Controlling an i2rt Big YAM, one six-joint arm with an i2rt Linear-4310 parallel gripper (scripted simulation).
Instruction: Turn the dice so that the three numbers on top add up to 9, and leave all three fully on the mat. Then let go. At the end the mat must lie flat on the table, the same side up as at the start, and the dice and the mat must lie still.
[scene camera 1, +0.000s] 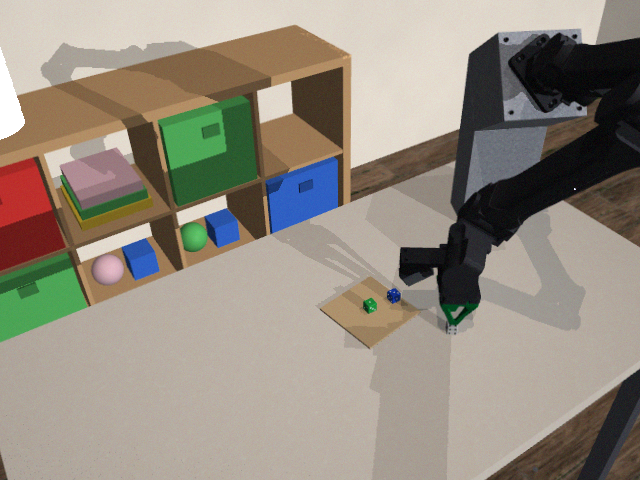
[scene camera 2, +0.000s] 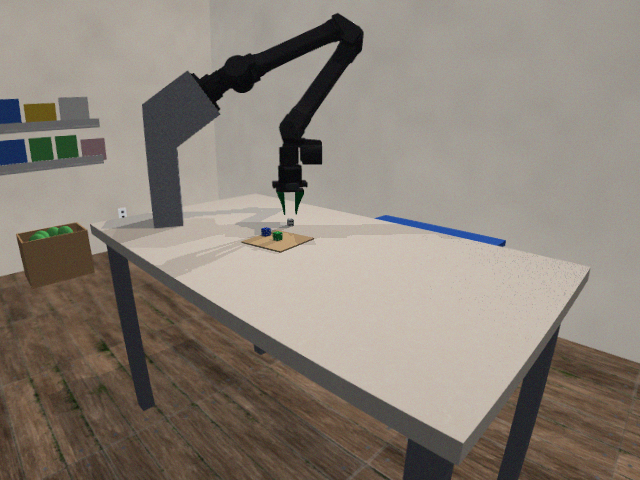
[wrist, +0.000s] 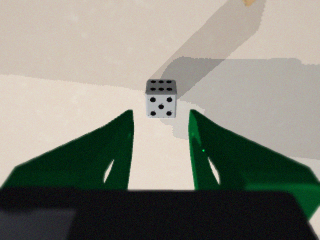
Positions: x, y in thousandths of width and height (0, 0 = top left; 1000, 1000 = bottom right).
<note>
In view: the gripper (wrist: 505, 494), a white die (wrist: 505, 398) and a tan mat (scene camera 1: 541, 647).
The tan mat also shows in scene camera 2 (scene camera 2: 454, 501).
</note>
